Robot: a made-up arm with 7 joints.
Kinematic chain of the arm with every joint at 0, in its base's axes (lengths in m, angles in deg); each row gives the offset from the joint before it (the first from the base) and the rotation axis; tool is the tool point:
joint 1: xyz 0 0 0.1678 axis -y
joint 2: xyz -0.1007 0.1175 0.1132 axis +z
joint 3: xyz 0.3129 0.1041 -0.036 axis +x
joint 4: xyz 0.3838 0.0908 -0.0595 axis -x
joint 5: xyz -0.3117 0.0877 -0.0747 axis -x
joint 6: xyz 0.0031 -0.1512 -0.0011 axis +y
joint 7: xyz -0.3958 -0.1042 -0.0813 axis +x
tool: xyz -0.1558 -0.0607 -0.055
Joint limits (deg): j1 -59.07..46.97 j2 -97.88..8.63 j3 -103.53..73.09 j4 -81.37..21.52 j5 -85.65..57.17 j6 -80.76..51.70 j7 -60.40..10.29
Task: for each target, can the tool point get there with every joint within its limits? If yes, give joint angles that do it. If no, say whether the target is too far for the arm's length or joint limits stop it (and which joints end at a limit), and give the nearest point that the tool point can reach.
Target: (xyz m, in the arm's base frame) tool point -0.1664 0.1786 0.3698
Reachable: yes | joints -33.23 -48.18 -9.12 -9.14 -7.58 33.39 -4.04
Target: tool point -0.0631 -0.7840 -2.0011
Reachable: no: too far | nearest point 0.0162 -0.2753 -0.6847 | short by 1.413 m
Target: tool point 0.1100 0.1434 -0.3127
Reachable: yes | joints 34.05 -74.27 -20.54 -15.99 -7.75 -31.08 -46.97
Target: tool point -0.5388 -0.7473 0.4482
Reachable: no: joint limits stop it (at a limit: joint 3, joint 4, joint 6, joint 7) | nearest point -0.4740 -0.6222 0.4145 | short by 0.145 m
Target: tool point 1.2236 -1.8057 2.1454
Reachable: no: too far | nearest point 0.4667 -0.4176 0.9221 | short by 1.999 m
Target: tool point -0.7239 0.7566 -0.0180
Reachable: no: joint limits stop it (at a limit: joint 1, joint 2) | nearest point -0.5547 0.6781 -0.0365 | short by 0.187 m
